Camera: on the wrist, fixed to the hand. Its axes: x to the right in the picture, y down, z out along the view.
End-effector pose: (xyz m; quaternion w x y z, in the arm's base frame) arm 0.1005 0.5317 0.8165 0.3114 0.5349 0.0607 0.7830
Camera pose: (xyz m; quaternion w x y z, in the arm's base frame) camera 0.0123 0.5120 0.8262 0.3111 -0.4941 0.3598 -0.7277
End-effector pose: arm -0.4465 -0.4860 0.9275 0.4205 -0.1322 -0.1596 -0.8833
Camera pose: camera -0.4191 -0.5592 0.8811 0.8975 -0.2877 -0.0559 -0.3296
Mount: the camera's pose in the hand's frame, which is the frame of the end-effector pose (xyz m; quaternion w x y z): 0.0175 0.0572 -0.0685 0.7155 -0.0056 -0.0908 0.6927
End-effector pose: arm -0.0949 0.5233 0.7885 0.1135 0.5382 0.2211 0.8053
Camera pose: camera -0.1615 0.4645 0.8080 0.4535 -0.6107 0.2294 -0.6072
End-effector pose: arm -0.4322 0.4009 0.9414 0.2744 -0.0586 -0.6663 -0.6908
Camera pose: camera -0.4013 0.3326 0.9928 0.6140 -0.5678 -0.4572 -0.3026
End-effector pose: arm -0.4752 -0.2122 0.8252 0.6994 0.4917 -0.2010 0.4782
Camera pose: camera -0.5296 -0.1403 0.8369 0.1537 0.2521 -0.5506 0.7808
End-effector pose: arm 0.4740 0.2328 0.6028 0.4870 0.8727 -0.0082 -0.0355
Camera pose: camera 0.4974 0.2601 0.6863 0.3772 0.6127 -0.6544 0.2326
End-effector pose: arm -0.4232 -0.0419 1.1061 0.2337 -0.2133 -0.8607 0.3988
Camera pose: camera -0.3876 0.0418 1.1044 0.1884 0.7139 0.4915 -0.4618
